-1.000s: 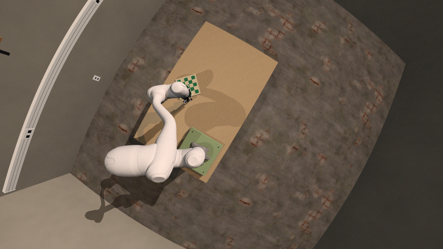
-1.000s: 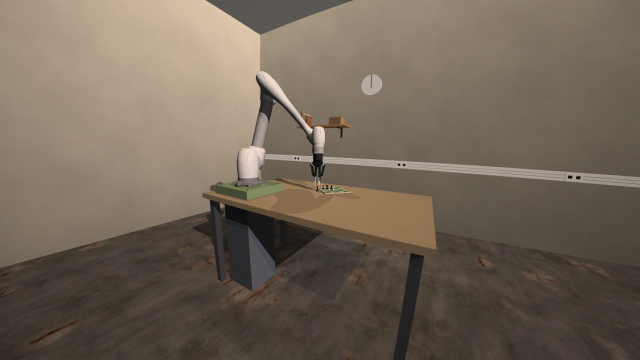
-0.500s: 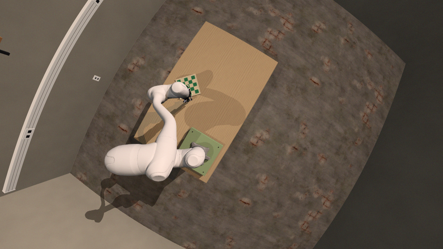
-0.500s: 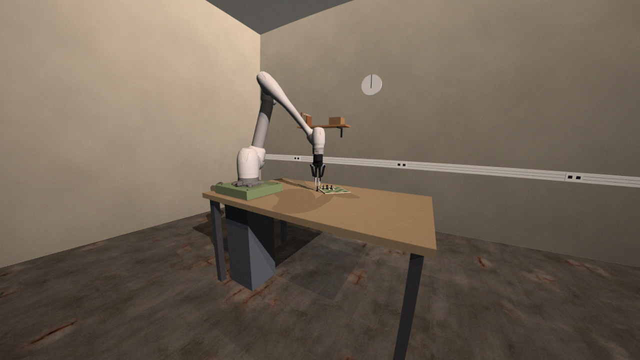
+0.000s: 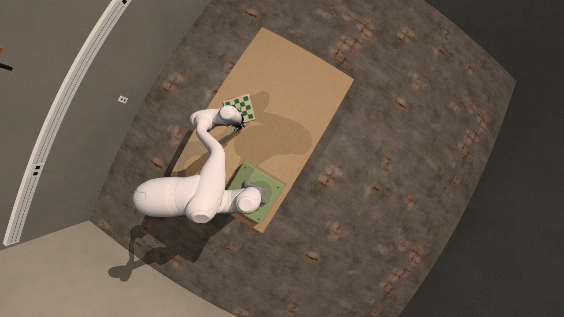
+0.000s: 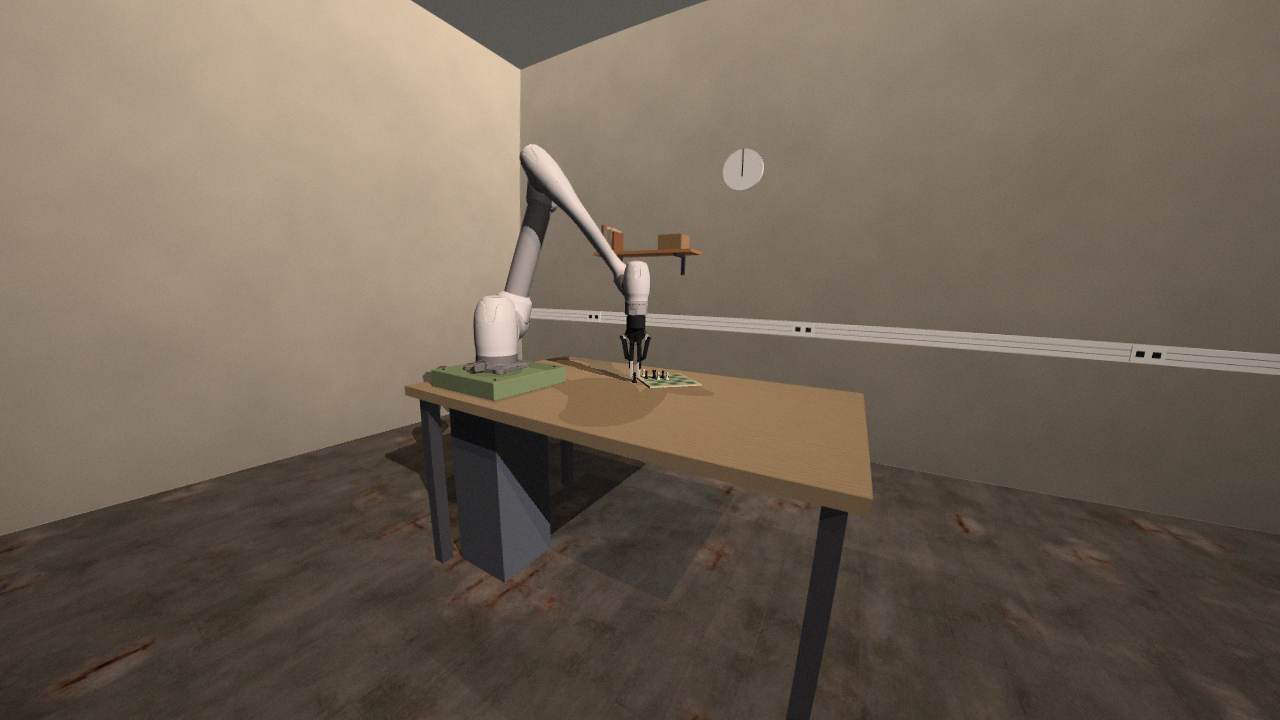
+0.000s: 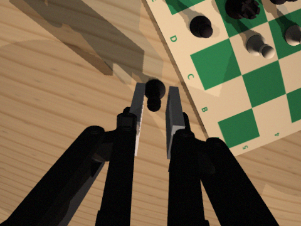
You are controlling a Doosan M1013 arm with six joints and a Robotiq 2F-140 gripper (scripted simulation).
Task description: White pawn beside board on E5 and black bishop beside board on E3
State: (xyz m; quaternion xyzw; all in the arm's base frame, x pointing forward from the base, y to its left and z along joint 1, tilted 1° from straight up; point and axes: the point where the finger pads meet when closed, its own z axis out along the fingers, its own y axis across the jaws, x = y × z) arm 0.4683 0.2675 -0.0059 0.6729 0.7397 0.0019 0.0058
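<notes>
My hand is 110 mm short of the chessboard, 80 mm to the right of it and 50 mm above it.
</notes>
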